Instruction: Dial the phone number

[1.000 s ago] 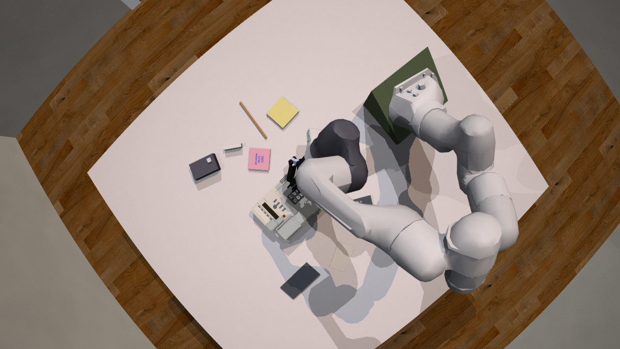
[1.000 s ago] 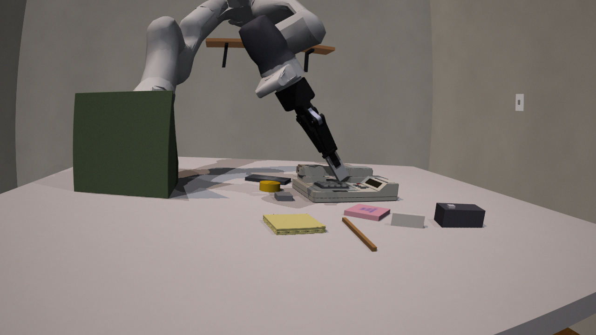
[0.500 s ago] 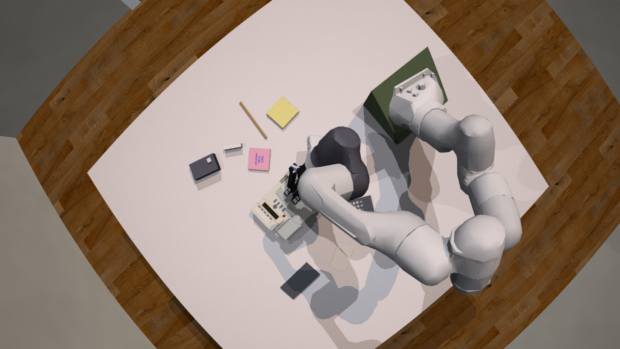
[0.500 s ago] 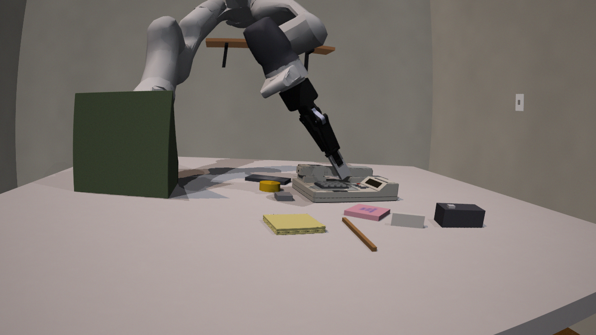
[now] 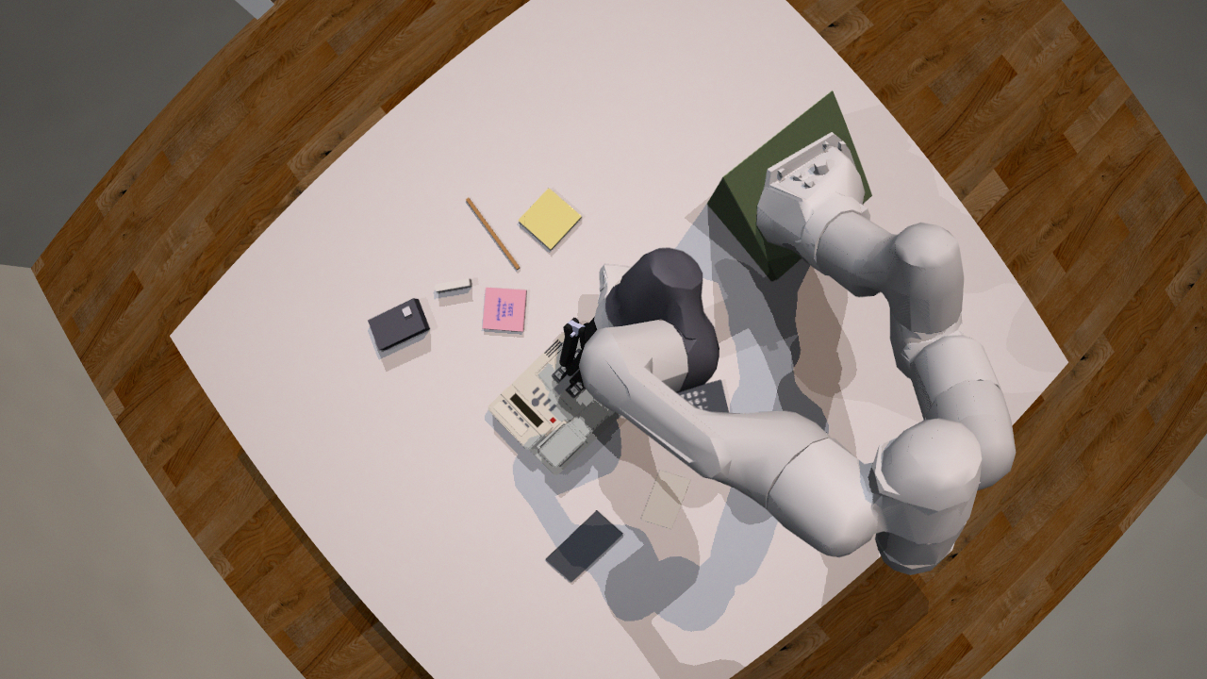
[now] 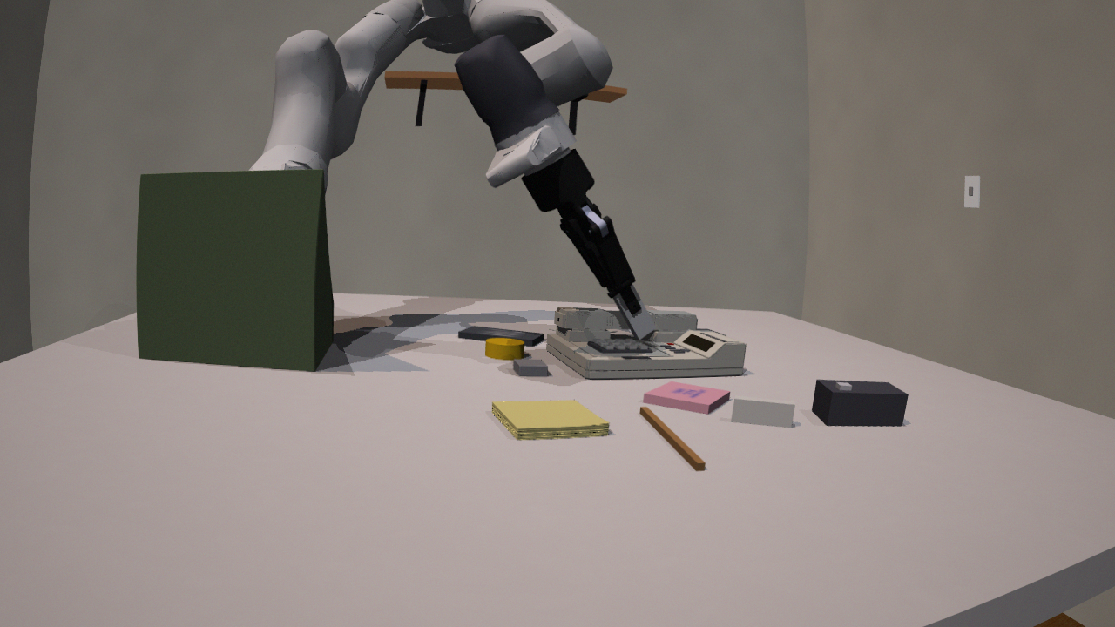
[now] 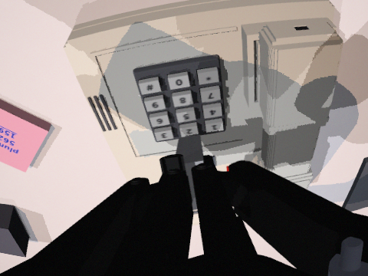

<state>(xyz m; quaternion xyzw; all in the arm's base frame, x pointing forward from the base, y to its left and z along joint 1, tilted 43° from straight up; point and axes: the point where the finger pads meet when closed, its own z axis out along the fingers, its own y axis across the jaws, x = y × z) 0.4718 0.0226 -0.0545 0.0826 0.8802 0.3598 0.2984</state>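
The handset lies 2 cm ahead of my hand, 7 cm to the left of it and 2 cm below it. Round my hand: pink note: 1 cm ahead, 17 cm to the right, 7 cm below; then grey block: 13 cm behind, 4 cm to the right, 6 cm below; then white block: 5 cm ahead, 26 cm to the right, 6 cm below.
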